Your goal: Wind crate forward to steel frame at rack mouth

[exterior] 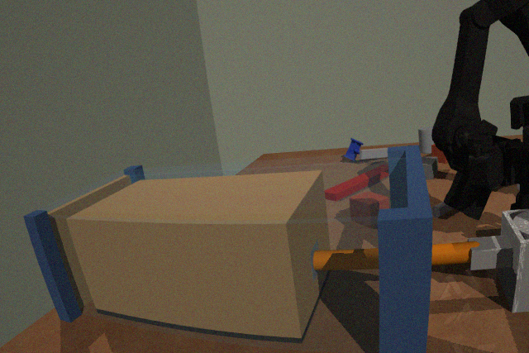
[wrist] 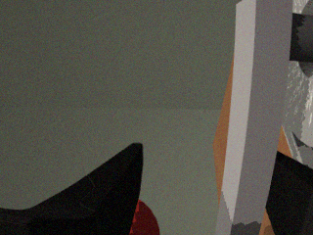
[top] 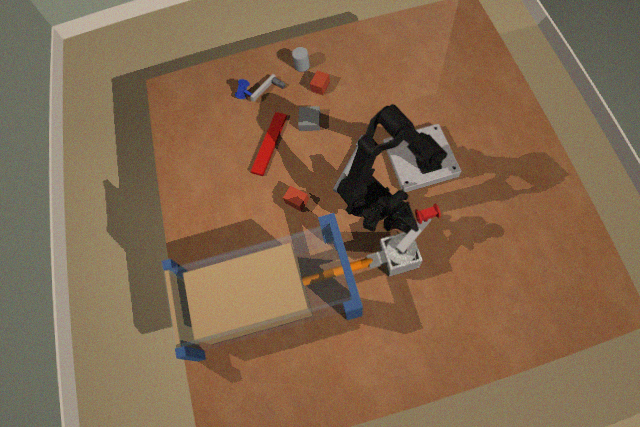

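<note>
My gripper tip is now 10 mm past the winch handle, 10 mm to the left of it and 10 mm above it. The rest, counted from my gripper tip: red knob: 40 mm behind, 30 mm to the right, 20 mm above; then grey winch: 30 mm ahead, 10 mm to the left, 100 mm below; then blue frame: 210 mm ahead, 20 mm to the left, 20 mm below.
</note>
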